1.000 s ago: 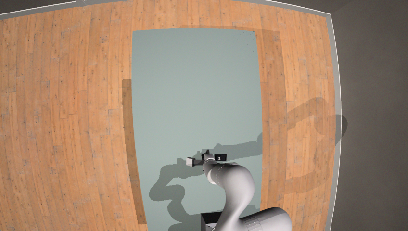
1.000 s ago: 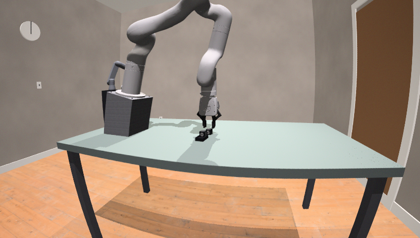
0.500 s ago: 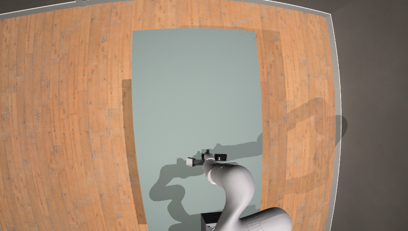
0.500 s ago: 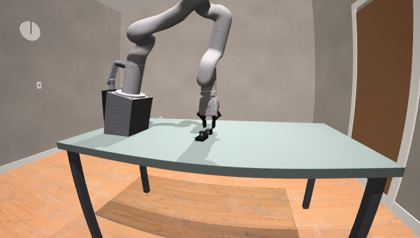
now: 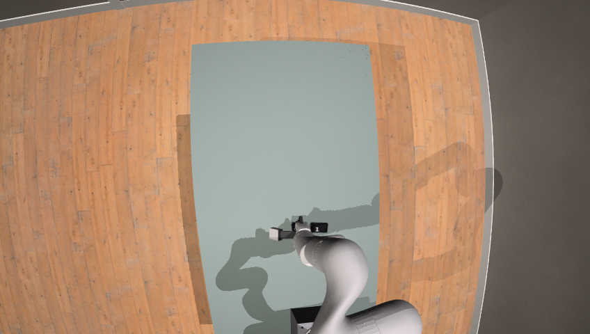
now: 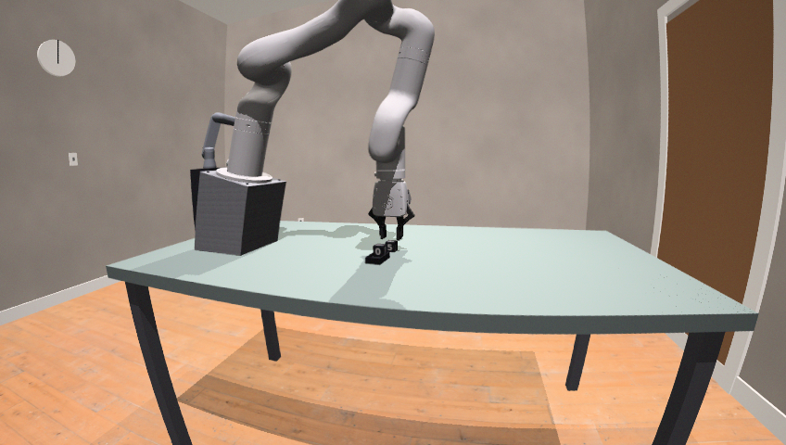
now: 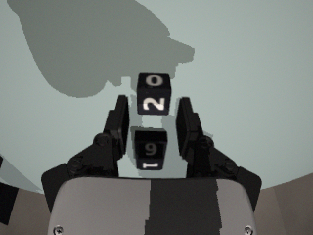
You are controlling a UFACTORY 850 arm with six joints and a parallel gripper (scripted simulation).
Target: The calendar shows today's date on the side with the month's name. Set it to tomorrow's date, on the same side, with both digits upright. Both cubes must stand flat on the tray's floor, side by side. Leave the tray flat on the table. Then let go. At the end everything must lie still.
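The black cube is 4 cm below my hand. The rest, counted from my hand: black tray 1 cm behind, 11 cm to the right, 5 cm below.
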